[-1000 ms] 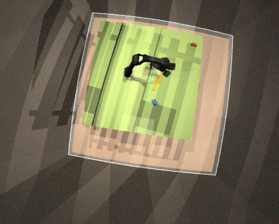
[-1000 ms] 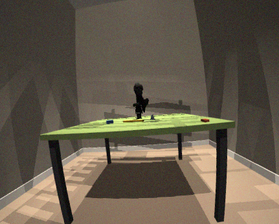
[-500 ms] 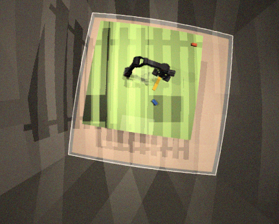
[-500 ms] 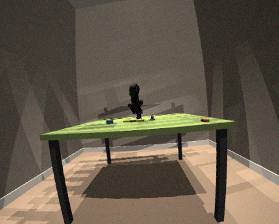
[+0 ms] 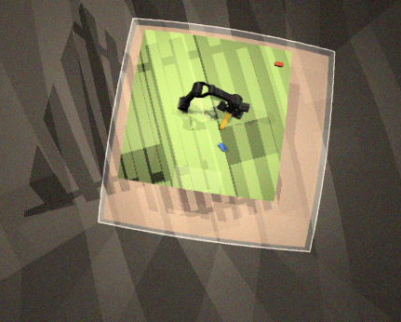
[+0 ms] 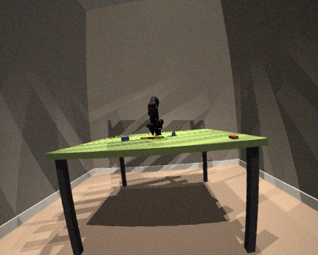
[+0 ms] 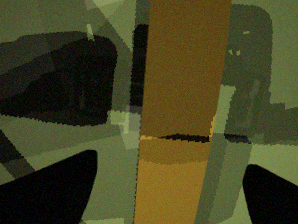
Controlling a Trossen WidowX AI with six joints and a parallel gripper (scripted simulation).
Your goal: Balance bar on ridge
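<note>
The orange-yellow bar lies 10 mm behind my gripper tip, 30 mm to the right of it and 20 mm below it. Also, from my gripper tip: blue block 10 mm behind, 270 mm to the right, 10 mm below; red block 380 mm ahead, 510 mm to the left, 20 mm below.
</note>
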